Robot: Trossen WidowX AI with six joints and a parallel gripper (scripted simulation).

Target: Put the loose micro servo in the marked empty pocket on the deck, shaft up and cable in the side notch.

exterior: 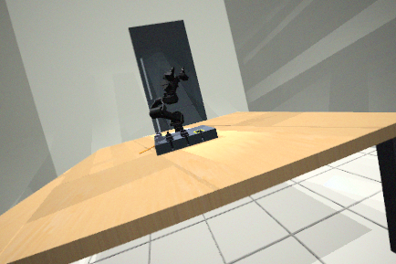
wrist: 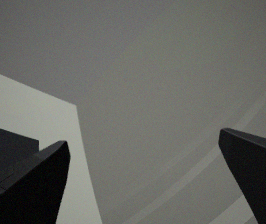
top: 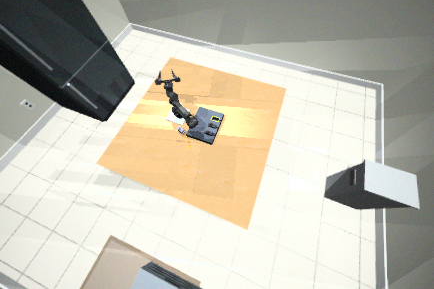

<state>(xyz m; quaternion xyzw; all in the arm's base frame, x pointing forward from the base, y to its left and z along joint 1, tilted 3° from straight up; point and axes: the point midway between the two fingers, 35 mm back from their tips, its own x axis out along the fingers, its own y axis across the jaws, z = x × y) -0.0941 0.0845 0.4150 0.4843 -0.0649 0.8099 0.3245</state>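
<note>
The dark robot deck is 30 cm ahead of my gripper tip, 7 cm to the right of it and 44 cm below it.
</note>
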